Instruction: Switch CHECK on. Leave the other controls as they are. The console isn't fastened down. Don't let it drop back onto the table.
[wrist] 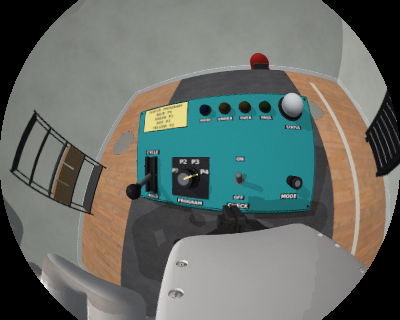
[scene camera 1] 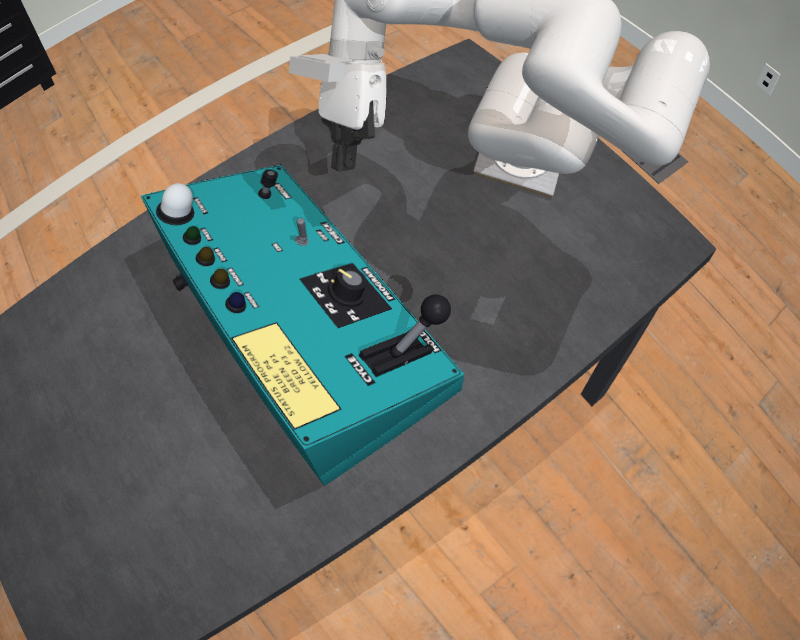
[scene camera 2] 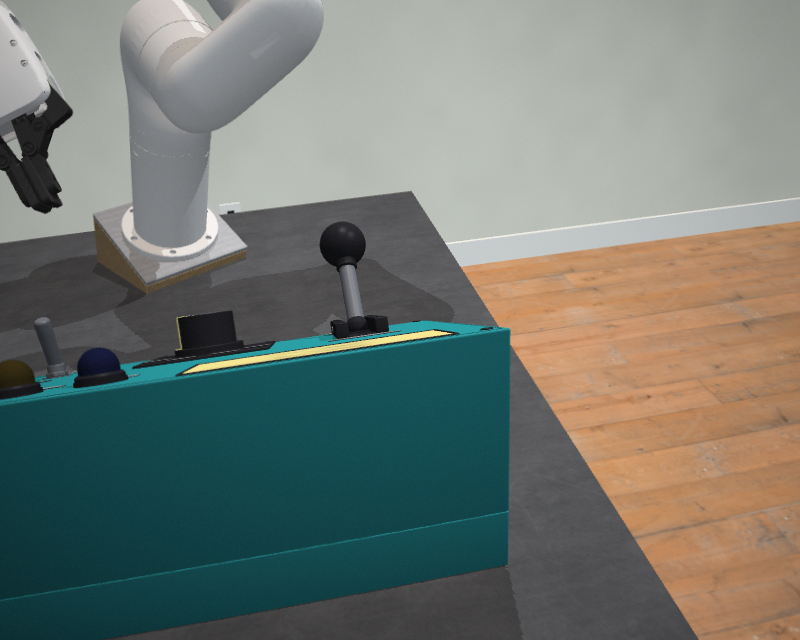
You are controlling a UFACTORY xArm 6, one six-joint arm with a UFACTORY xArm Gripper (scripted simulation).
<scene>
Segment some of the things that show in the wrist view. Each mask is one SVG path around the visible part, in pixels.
My gripper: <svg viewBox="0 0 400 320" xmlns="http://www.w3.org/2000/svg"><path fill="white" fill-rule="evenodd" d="M156 320L322 320L351 293L368 268L335 241L307 225L289 224L269 229L269 227L265 227L256 219L247 219L237 205L231 205L230 207L223 205L222 215L217 215L217 229L205 235L190 236L174 241L174 247L169 255L162 280Z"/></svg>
A teal console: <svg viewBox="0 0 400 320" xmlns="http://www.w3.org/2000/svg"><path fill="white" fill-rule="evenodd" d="M307 96L299 96L295 93L228 94L180 101L140 112L137 142L137 184L128 185L126 188L127 196L132 200L136 200L141 196L170 205L222 212L223 205L228 205L229 207L237 205L243 214L291 214L293 212L302 213L302 211L309 211L315 181L315 139Z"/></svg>
</scene>
